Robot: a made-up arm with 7 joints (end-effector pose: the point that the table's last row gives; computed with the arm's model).
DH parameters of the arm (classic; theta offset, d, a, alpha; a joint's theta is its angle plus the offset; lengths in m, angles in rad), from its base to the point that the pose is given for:
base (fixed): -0.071 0 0 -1.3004
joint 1: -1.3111 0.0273 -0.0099 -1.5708
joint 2: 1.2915 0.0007 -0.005 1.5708
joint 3: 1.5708 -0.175 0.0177 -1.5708
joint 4: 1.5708 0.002 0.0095 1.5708
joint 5: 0 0.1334 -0.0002 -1.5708
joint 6: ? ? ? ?
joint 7: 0 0.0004 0 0
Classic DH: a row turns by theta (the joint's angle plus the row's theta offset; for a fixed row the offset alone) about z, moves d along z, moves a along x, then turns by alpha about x.
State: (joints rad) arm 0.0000 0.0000 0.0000 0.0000 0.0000 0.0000 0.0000
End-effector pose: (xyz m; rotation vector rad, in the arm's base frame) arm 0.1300 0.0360 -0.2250 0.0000 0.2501 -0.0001
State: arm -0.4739 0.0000 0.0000 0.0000 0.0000 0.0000 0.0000
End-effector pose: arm 0.2186 0.0074 -0.1448 -0.0162 -0.2058 -0.1289
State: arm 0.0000 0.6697 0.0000 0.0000 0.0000 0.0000 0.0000
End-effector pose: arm 0.1409 0.1486 -0.1824 0.6662 0.2406 -0.0839
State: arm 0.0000 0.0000 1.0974 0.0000 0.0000 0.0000 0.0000
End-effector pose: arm 0.0329 0.1959 -0.2002 0.1372 0.2244 1.0913
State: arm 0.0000 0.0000 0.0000 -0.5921 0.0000 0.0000 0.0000
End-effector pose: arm 0.1308 0.0360 -0.1297 0.0000 -0.3420 -0.0001
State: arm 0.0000 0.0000 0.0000 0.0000 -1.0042 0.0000 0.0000
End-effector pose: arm 0.1299 0.0365 -0.2253 -0.9988 0.2287 0.1254
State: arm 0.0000 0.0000 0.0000 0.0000 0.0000 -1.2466 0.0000
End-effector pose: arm 0.1168 0.0360 -0.1928 -0.0001 -0.9965 -0.0001
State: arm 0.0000 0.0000 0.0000 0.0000 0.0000 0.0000 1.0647
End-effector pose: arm 0.1300 0.0360 -0.2250 0.1331 0.2259 1.0588
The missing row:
joint 6: -1.5708 0 0.0298 1.5708
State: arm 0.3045 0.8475 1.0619 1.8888 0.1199 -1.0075 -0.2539
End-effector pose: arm -0.1385 0.2610 -0.1776 0.4800 0.9069 0.8729
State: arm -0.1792 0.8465 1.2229 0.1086 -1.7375 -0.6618 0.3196
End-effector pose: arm 0.0538 0.2949 -0.0128 -1.0018 -1.6018 0.9646
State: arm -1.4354 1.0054 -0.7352 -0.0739 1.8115 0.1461 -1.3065
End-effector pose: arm 0.2520 0.0252 0.0597 2.6373 0.6009 0.5331
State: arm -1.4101 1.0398 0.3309 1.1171 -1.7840 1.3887 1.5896
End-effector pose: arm 0.2546 0.2172 0.0463 -0.6012 1.1167 0.6916
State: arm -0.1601 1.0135 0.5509 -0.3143 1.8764 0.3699 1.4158
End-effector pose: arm 0.1516 0.1898 0.0030 -1.8516 1.6723 -1.0810
